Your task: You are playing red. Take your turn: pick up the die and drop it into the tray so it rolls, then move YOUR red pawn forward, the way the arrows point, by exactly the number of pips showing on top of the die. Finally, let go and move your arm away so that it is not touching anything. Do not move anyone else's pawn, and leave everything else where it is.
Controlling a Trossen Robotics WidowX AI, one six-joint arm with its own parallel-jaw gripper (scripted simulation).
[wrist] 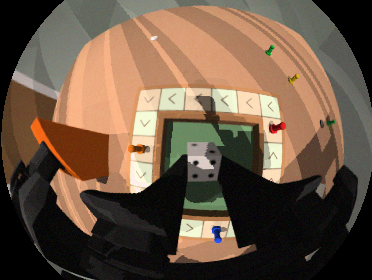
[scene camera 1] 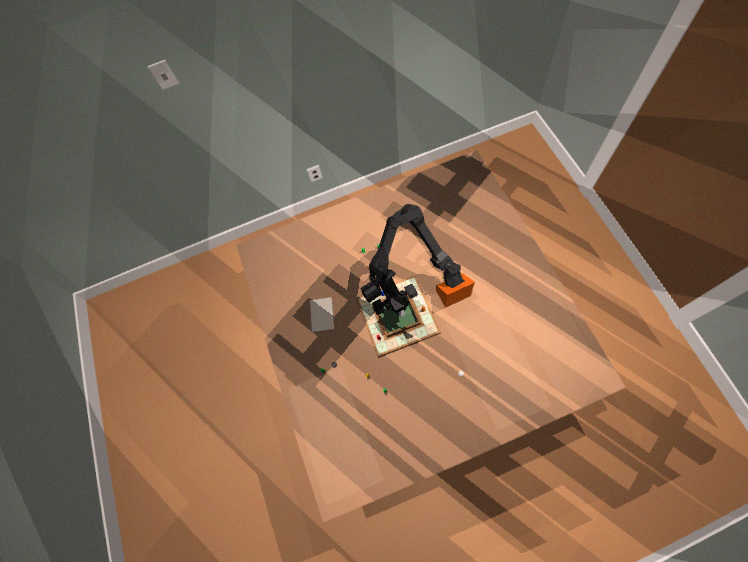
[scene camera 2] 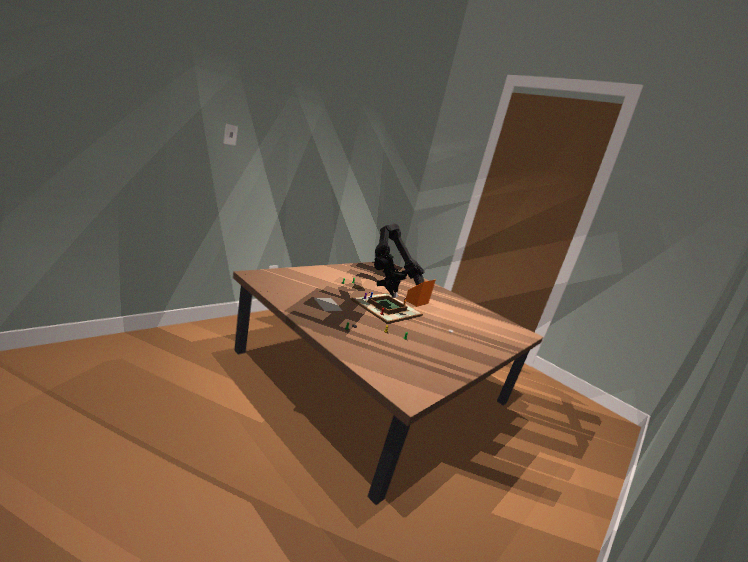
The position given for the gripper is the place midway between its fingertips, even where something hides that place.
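Note:
The gripper (scene camera 1: 401, 312) carries a grey-white die (wrist: 203, 158). The wrist view shows the gripper (wrist: 201, 158) as well. A grey card (scene camera 1: 321, 310) is also part of the scene.

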